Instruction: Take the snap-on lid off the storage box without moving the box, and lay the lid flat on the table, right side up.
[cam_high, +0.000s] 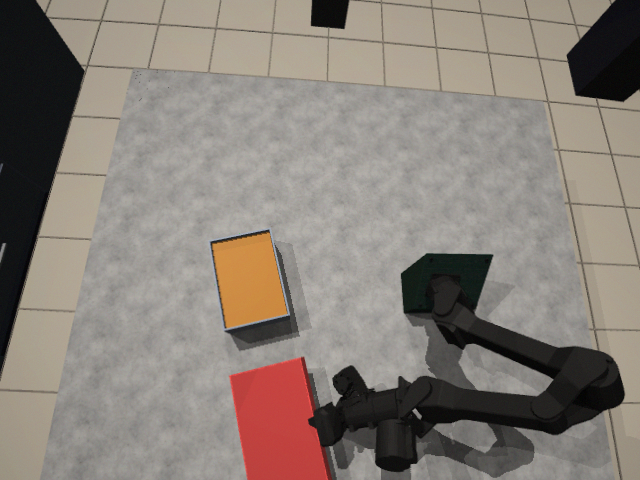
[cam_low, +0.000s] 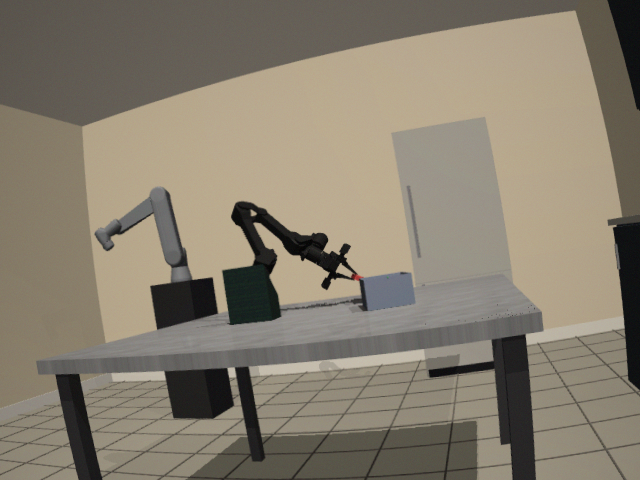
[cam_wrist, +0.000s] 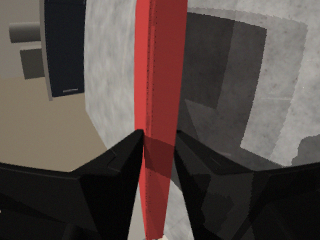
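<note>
Right now the red lid is 7 cm ahead of my gripper tip, 4 cm below it and 2 cm to the left of it. Also, from my gripper tip: grey-blue storage box 29 cm to the right, 16 cm ahead, 4 cm below.
</note>
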